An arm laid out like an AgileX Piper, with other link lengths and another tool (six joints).
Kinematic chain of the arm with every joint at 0, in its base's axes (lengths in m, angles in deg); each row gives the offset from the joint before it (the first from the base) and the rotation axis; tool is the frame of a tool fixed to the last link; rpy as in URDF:
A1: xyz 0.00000 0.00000 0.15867 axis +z
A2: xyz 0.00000 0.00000 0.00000 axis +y
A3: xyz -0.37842 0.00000 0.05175 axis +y
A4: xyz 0.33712 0.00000 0.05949 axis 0.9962 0 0.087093
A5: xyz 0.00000 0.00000 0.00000 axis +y
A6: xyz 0.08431 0.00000 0.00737 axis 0.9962 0 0.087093
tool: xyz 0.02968 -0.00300 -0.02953 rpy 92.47 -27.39 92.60
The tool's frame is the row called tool.
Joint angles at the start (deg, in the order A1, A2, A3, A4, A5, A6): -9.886, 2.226, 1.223, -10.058, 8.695, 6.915
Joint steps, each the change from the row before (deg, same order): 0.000, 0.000, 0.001, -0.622, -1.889, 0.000; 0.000, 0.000, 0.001, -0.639, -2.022, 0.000; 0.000, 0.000, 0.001, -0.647, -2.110, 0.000; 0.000, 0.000, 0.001, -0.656, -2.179, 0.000
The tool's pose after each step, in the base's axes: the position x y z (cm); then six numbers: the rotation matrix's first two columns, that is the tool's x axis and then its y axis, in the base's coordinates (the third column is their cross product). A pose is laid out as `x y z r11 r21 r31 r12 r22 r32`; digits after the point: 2 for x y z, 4 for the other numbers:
6.98 -1.98 22.26 0.2123 0.8914 0.4003 0.1405 -0.4333 0.8903
7.12 -1.98 22.64 0.1939 0.8995 0.3915 0.1144 -0.4171 0.9016
7.26 -1.96 23.05 0.1744 0.9076 0.3819 0.0869 -0.4005 0.9122
7.39 -1.94 23.47 0.1543 0.9156 0.3713 0.0582 -0.3836 0.9217

